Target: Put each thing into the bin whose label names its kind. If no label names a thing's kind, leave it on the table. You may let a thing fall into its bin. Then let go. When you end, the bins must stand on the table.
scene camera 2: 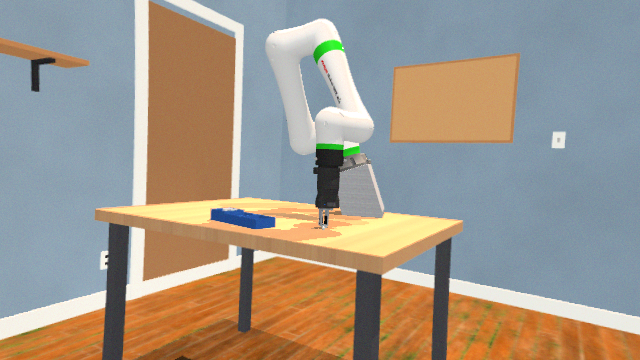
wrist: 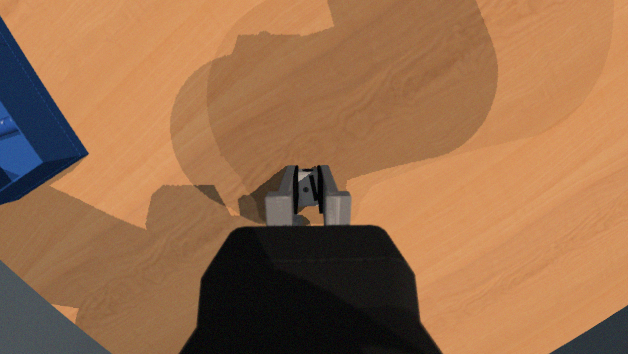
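A small grey metal pencil sharpener with a dark blade and a screw is between the black finger pads. My gripper is shut on the sharpener, low at the table top. A small grey rounded thing shows just behind the sharpener, mostly hidden by the gripper. The blue bin stands on the table, left of my gripper in both views. A blue cylindrical thing lies inside it at the left edge of the wrist view. No readable label shows.
The wooden table carries the bin and the arm's grey base. Pale things show at the bin's far-left end in the scene view. Shadows of the arm cross the table around the gripper.
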